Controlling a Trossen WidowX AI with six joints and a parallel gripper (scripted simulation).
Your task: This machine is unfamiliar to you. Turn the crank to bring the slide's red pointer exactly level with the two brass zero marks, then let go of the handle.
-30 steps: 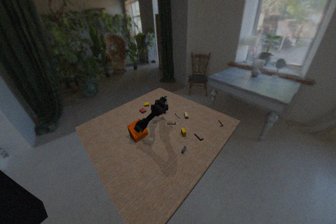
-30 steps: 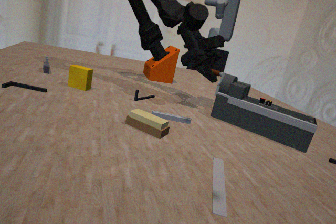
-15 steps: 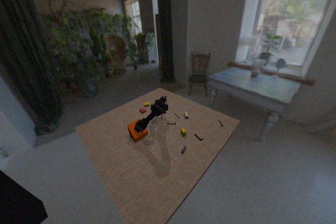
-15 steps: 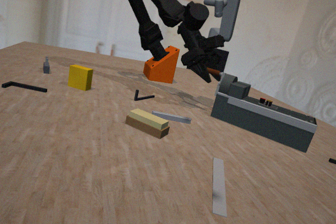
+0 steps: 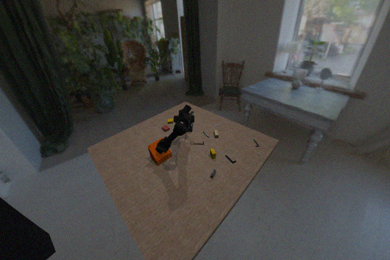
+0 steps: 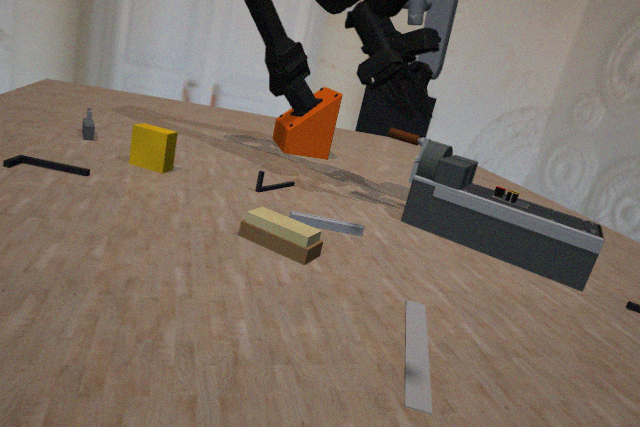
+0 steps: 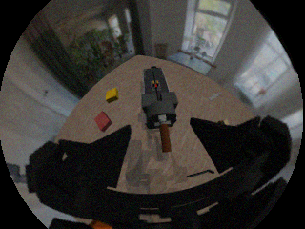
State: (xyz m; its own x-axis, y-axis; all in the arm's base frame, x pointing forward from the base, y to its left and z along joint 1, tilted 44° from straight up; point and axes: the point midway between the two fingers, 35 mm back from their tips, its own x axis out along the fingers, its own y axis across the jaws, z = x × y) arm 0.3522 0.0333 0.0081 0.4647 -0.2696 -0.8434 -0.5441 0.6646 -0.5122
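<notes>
Now: gripper tip 10 mm past the brown crank handle, 20 mm to the left of it and 30 mm above it. Also, from my gripper tip: red pointer 130 mm ahead, 70 mm to the left, 70 mm below; then red block 60 mm behind, 240 mm to the left, 140 mm below; then grey bar 90 mm ahead, 180 mm to the right, 150 mm below.
</notes>
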